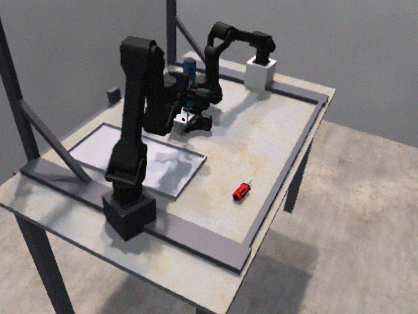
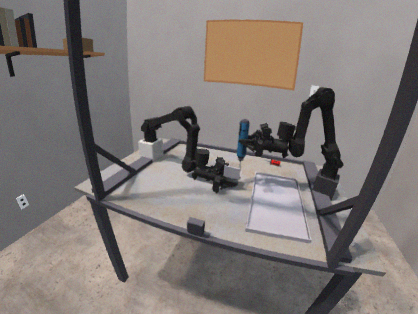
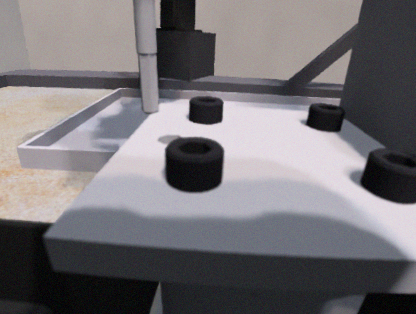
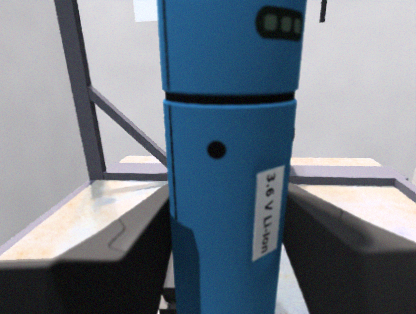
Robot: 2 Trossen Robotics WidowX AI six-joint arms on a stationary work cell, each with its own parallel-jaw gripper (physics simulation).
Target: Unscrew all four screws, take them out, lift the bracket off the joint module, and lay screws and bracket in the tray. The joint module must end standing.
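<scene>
The bracket [image 1: 184, 118] [image 2: 231, 173] [image 3: 260, 150] is a pale plate on the grey joint module [image 3: 260, 300]. Four black socket-head screws stand on it, among them the near-left screw [image 3: 194, 165], far-left screw [image 3: 206, 110] and far-right screw [image 3: 325, 117]. My left gripper [image 2: 229, 183] is shut on the joint module, below the plate. My right gripper [image 2: 243, 142] [image 4: 223, 190] is shut on the blue electric screwdriver [image 1: 189, 66] [image 2: 243, 131] [image 4: 230, 125], held upright. Its bit [image 3: 146, 55] shows left of the far-left screw, apart from it. The tray [image 1: 95, 142] [image 2: 277, 217] [image 3: 65, 158] lies beside the module.
A red tool [image 1: 241, 192] [image 2: 275, 162] lies on the table. A small dark block [image 1: 114, 94] [image 2: 196, 226] is at the table's edge. Grey frame rails [image 1: 200, 240] border the table, with upright posts [image 2: 80, 100] at its corners.
</scene>
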